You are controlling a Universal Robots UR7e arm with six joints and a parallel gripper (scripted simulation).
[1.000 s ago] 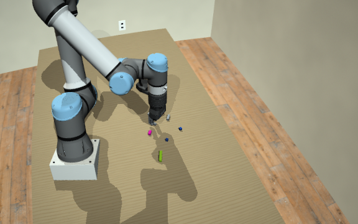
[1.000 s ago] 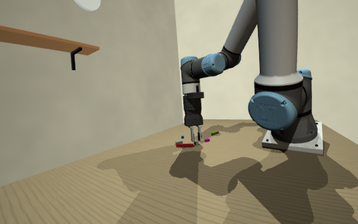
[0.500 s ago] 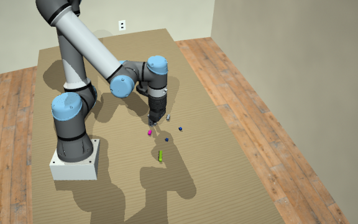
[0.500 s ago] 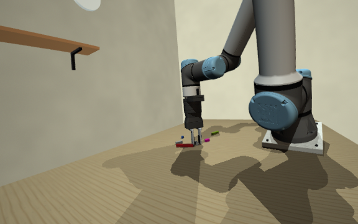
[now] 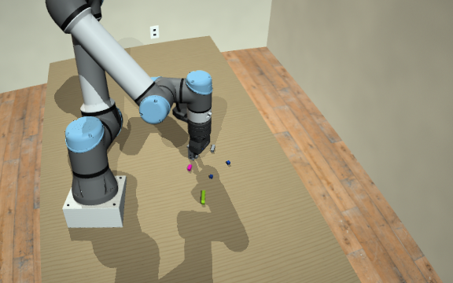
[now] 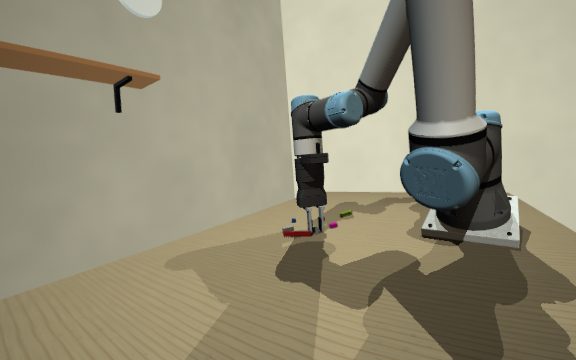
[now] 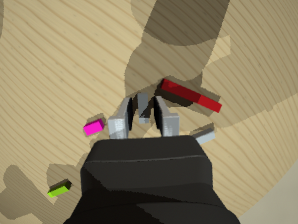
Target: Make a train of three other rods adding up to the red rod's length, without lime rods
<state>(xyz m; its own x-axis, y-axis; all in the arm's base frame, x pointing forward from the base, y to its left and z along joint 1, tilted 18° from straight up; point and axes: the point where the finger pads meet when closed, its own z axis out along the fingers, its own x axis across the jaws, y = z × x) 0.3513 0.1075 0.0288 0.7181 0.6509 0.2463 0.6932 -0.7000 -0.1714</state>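
Right now my hand is 4 cm to the right of the red rod, 3 cm short of it and 1 cm above it. From my hand the other things lie so: lime rod: 19 cm to the right, 1 cm below, 1 cm behind; magenta rod: 5 cm to the right, 3 cm behind, 1 cm below.
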